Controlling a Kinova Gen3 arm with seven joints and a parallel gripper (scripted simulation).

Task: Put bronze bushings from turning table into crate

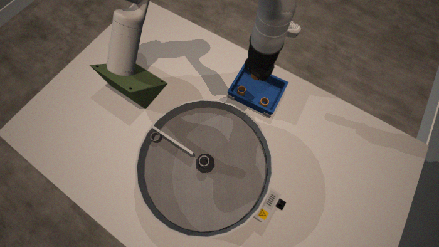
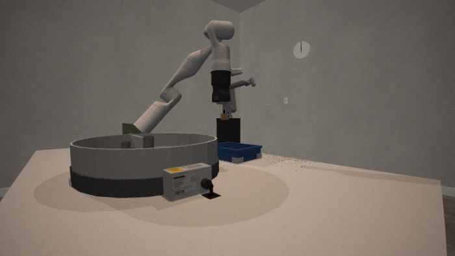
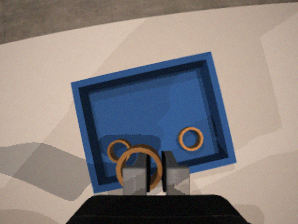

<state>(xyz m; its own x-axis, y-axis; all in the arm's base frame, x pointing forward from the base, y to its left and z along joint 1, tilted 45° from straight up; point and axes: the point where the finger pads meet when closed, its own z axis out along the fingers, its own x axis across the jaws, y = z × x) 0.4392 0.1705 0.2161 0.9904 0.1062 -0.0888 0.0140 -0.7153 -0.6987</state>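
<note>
My gripper is now 150 mm above the blue crate and 30 mm to the right of it. Also, from my hand: round turning table: 310 mm to the right, 120 mm below, 40 mm ahead.
</note>
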